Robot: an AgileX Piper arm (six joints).
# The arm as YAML. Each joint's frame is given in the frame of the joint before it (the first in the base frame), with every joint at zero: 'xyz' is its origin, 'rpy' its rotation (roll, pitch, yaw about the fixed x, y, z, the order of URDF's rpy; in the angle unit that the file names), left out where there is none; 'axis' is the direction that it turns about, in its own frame. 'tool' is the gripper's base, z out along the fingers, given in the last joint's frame.
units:
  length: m
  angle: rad
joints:
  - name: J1
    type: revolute
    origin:
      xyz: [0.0, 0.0, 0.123]
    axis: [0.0, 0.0, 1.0]
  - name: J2
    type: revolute
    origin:
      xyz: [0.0, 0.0, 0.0]
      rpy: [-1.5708, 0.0, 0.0]
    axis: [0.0, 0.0, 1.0]
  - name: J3
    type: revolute
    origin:
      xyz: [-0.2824, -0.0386, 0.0]
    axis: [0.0, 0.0, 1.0]
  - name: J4
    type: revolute
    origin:
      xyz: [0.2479, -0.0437, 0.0]
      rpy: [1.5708, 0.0, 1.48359]
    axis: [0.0, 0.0, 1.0]
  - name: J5
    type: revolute
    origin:
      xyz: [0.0, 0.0, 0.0]
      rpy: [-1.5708, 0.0, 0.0]
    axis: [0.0, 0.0, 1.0]
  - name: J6
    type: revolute
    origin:
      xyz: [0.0, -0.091, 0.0]
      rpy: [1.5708, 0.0, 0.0]
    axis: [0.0, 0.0, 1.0]
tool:
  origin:
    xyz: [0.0, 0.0, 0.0]
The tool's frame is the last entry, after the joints.
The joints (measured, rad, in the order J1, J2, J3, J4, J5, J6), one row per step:
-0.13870, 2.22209, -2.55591, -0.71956, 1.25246, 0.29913
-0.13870, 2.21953, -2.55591, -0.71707, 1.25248, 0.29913
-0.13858, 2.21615, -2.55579, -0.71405, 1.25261, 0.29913
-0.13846, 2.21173, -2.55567, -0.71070, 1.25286, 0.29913
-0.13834, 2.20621, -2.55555, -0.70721, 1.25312, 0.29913
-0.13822, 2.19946, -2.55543, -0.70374, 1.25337, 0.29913
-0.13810, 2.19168, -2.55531, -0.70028, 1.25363, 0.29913
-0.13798, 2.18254, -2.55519, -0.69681, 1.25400, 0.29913
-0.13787, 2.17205, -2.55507, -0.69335, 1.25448, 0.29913
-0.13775, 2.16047, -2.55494, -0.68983, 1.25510, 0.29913
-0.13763, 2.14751, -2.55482, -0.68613, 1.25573, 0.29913
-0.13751, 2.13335, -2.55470, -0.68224, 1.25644, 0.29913
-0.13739, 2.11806, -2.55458, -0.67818, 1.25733, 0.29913
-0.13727, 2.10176, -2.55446, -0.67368, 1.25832, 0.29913
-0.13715, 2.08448, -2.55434, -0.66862, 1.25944, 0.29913
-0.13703, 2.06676, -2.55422, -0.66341, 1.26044, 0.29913
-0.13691, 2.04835, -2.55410, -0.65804, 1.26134, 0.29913
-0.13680, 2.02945, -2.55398, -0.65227, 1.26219, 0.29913
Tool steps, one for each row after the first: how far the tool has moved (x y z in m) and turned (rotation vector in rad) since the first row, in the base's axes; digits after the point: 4 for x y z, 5 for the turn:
-0.0006, 0.0003, 0.0011, 0.00190, -0.00284, 0.00101
-0.0014, 0.0006, 0.0025, 0.00423, -0.00635, 0.00230
-0.0026, 0.0010, 0.0044, 0.00674, -0.01085, 0.00366
-0.0040, 0.0015, 0.0067, 0.00923, -0.01645, 0.00510
-0.0058, 0.0021, 0.0097, 0.01151, -0.02327, 0.00657
-0.0078, 0.0026, 0.0131, 0.01364, -0.03110, 0.00805
-0.0104, 0.0033, 0.0171, 0.01561, -0.04020, 0.00951
-0.0133, 0.0039, 0.0217, 0.01742, -0.05054, 0.01094
-0.0167, 0.0047, 0.0268, 0.01916, -0.06186, 0.01238
-0.0205, 0.0055, 0.0324, 0.02086, -0.07457, 0.01395
-0.0247, 0.0064, 0.0386, 0.02256, -0.08843, 0.01563
-0.0294, 0.0074, 0.0451, 0.02431, -0.10328, 0.01735
-0.0346, 0.0084, 0.0520, 0.02631, -0.11912, 0.01931
-0.0401, 0.0096, 0.0592, 0.02869, -0.13588, 0.02155
-0.0459, 0.0108, 0.0665, 0.03106, -0.15317, 0.02403
-0.0520, 0.0120, 0.0740, 0.03338, -0.17123, 0.02675
-0.0584, 0.0133, 0.0815, 0.03592, -0.18984, 0.02980

